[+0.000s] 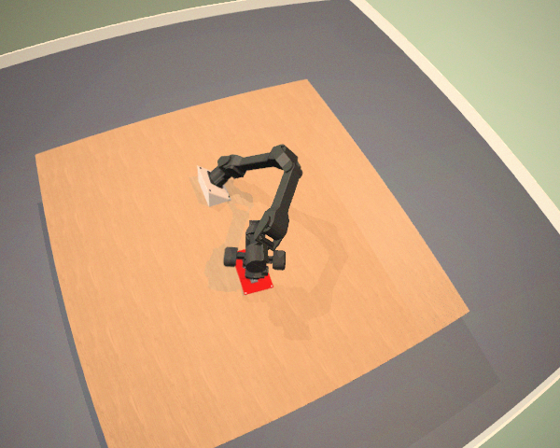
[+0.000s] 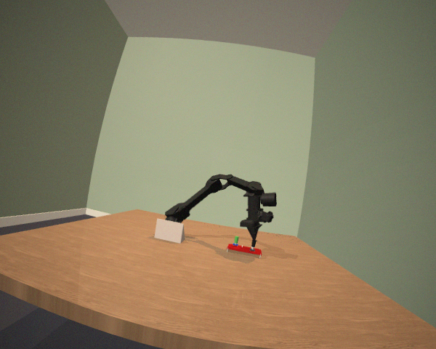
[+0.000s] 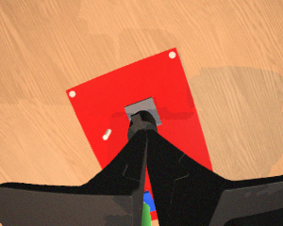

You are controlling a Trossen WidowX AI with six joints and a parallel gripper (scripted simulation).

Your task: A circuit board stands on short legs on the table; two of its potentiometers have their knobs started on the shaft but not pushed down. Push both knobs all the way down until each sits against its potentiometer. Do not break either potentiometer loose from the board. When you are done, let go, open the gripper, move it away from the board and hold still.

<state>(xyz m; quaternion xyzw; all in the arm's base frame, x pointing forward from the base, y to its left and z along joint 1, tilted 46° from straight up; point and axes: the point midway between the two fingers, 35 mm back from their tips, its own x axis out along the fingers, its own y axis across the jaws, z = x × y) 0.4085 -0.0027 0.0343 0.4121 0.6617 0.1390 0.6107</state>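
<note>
The black knob is 10 mm below my gripper tip. Also, from my gripper tip: green knob 80 mm behind, 30 mm to the left, 20 mm below.
</note>
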